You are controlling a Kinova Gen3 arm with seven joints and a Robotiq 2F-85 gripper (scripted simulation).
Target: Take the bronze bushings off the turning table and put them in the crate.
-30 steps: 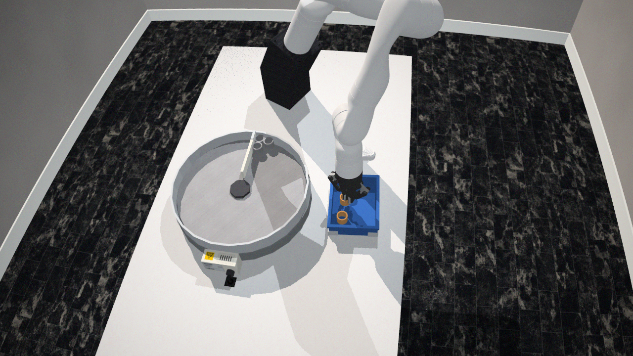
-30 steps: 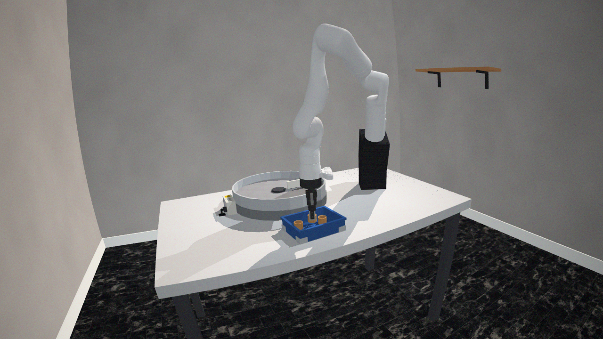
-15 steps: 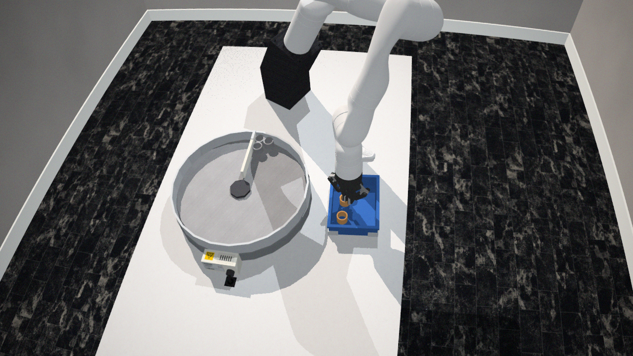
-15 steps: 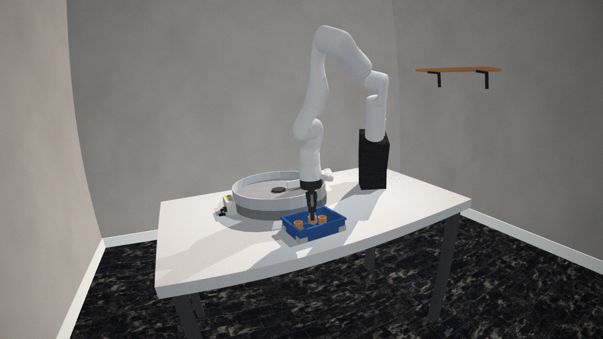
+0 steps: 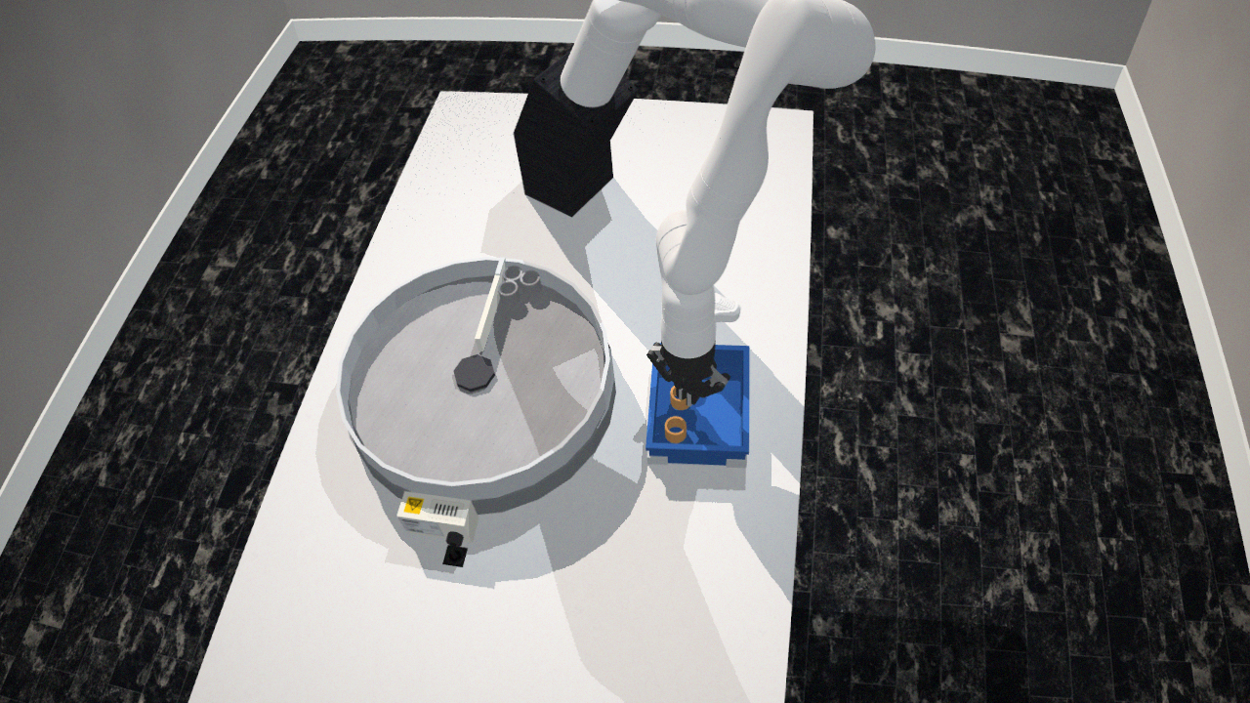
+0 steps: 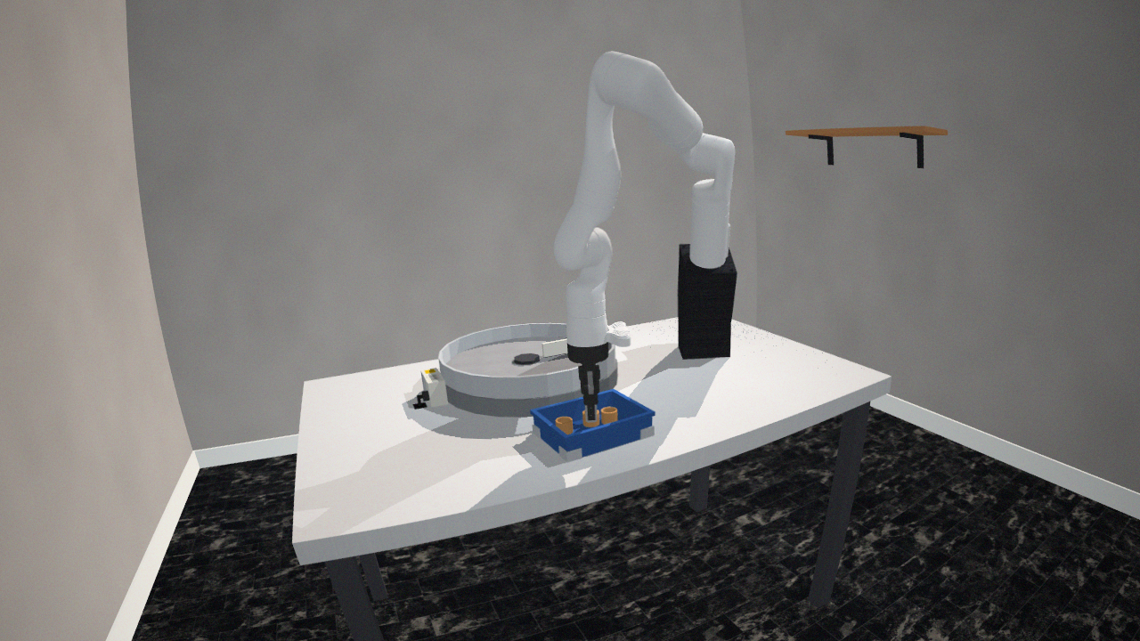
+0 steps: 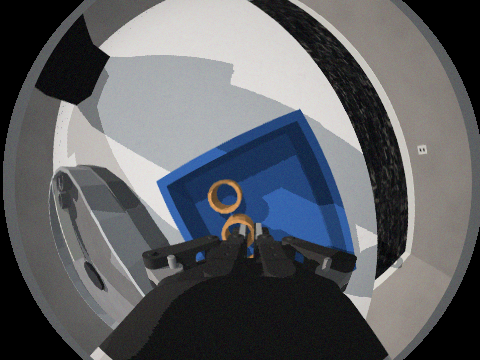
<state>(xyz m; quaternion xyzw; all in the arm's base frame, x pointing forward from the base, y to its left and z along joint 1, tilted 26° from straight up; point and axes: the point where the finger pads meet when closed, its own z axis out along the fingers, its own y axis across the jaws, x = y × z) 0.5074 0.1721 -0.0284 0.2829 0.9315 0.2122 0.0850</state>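
Right now the blue crate is 10 mm ahead of my hand, 20 mm to the left of it and 20 mm below it. Also, from my hand: grey turning table: 30 mm behind, 330 mm to the right, 10 mm above.
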